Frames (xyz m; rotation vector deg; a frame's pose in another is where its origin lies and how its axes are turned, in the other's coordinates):
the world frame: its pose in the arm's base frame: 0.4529 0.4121 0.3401 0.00 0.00 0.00
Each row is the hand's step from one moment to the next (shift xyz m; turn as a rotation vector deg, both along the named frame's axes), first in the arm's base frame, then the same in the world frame.
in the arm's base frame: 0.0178 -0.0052 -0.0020 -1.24 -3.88 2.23
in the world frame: 0.0178 -0.0052 -0.0020 -1.24 -3.88 2.23
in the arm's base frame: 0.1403 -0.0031 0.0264 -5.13 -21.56 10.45
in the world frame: 0.1403 -0.0031 0.0264 -5.13 -21.56 10.45
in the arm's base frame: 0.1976 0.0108 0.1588 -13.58 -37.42 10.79
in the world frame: 0.1976 0.0108 0.1588 -13.58 -37.42 10.79
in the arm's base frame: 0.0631 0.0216 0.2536 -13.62 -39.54 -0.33
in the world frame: 0.0631 0.0216 0.2536 -13.62 -39.54 -0.33
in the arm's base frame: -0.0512 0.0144 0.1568 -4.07 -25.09 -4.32
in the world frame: -0.0512 0.0144 0.1568 -4.07 -25.09 -4.32
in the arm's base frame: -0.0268 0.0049 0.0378 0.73 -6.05 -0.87
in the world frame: -0.0268 0.0049 0.0378 0.73 -6.05 -0.87
